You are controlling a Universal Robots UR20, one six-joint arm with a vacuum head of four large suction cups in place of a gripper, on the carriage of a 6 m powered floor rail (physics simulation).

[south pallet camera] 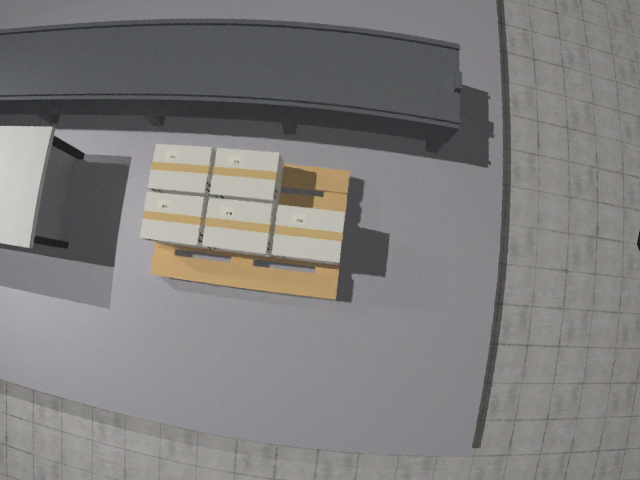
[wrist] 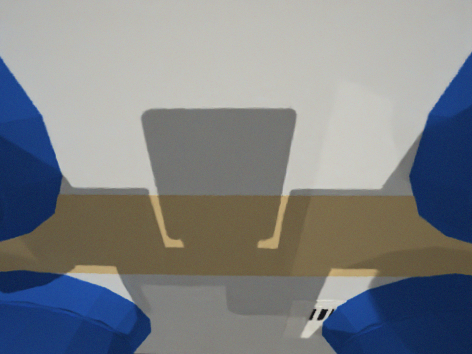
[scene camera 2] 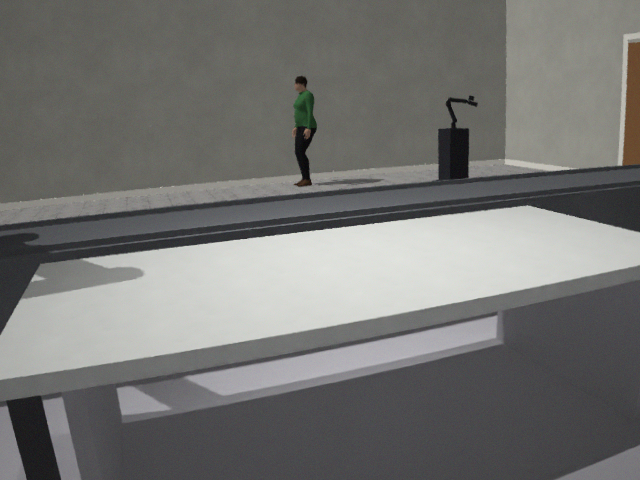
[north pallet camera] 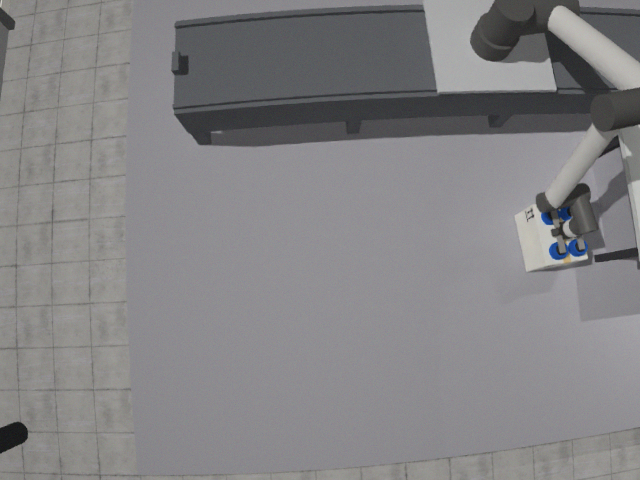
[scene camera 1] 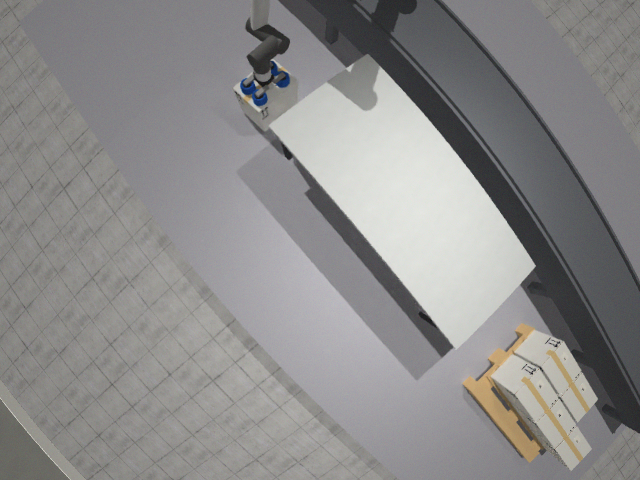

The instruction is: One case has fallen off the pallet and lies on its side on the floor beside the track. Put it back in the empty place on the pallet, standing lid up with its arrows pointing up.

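Seen in the pictures: end effector, tool point: (wrist: pixel 235 222); arm's base, origin of the base link: (north pallet camera: pixel 490 42).
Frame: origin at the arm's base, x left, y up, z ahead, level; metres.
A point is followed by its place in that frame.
Observation:
The fallen case (scene camera 1: pixel 279 97) {z 1.061, x 0.516, y -0.285 m} (north pallet camera: pixel 532 242) {z 1.115, x 0.243, y -0.377 m} (wrist: pixel 235 60) {z 1.085, x 0.313, y -0.265 m} is white with a tan tape strip and black arrows on an adjoining face. It is beside the white table's near end. My suction head (scene camera 1: pixel 265 82) {z 1.082, x 0.389, y -0.285 m} (north pallet camera: pixel 561 231) {z 1.082, x 0.389, y -0.285 m} (wrist: pixel 236 225) {z 1.082, x 0.389, y -0.285 m} is shut on it, its blue cups pressed on the taped face on both sides of the tape. The case's underside is hidden, so I cannot tell if it touches the floor. The wooden pallet (scene camera 1: pixel 496 408) {z 1.270, x 3.639, y -0.426 m} (south pallet camera: pixel 206 268) {z 1.259, x 3.682, y -0.427 m} bears several upright cases (scene camera 1: pixel 550 408) {z 0.969, x 3.713, y -0.143 m} (south pallet camera: pixel 237 227) {z 1.013, x 3.906, y -0.138 m}. Its empty place (south pallet camera: pixel 299 178) {z 0.635, x 4.194, y -0.426 m} is at the track-side right corner in the south pallet view.
The white table (scene camera 1: pixel 403 196) {z 0.966, x 1.580, y -0.040 m} (scene camera 2: pixel 310 273) {z 0.959, x 1.464, y -0.040 m} (south pallet camera: pixel 20 180) {z 0.875, x 2.373, y -0.040 m} stands between my head and the pallet, beside the dark rail track (scene camera 1: pixel 516 129) (north pallet camera: pixel 310 62) (south pallet camera: pixel 232 62). A person in green (scene camera 2: pixel 303 111) and a black pedestal (scene camera 2: pixel 453 155) with a small arm stand beyond the track.

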